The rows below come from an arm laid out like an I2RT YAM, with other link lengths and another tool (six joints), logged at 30 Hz.
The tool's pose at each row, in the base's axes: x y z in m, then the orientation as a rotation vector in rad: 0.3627, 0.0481, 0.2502, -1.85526, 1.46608, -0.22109; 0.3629, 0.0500, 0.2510, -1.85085, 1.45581, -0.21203; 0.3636, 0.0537, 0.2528, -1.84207, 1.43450, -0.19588; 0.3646, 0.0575, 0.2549, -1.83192, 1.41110, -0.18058; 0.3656, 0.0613, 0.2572, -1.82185, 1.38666, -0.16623; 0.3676, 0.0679, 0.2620, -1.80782, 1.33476, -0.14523; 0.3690, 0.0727, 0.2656, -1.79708, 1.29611, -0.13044
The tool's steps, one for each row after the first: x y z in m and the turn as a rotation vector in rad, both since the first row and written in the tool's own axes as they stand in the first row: -0.0019, -0.0008, 0.0004, 0.00379, -0.01248, -0.00050; -0.0055, -0.0027, 0.0011, 0.01231, -0.03669, -0.00254; -0.0092, -0.0051, 0.0019, 0.02285, -0.06200, -0.00531; -0.0130, -0.0076, 0.0025, 0.03399, -0.08734, -0.00903; -0.0197, -0.0126, 0.0032, 0.05579, -0.13341, -0.02376; -0.0246, -0.0163, 0.0035, 0.07224, -0.16736, -0.03510
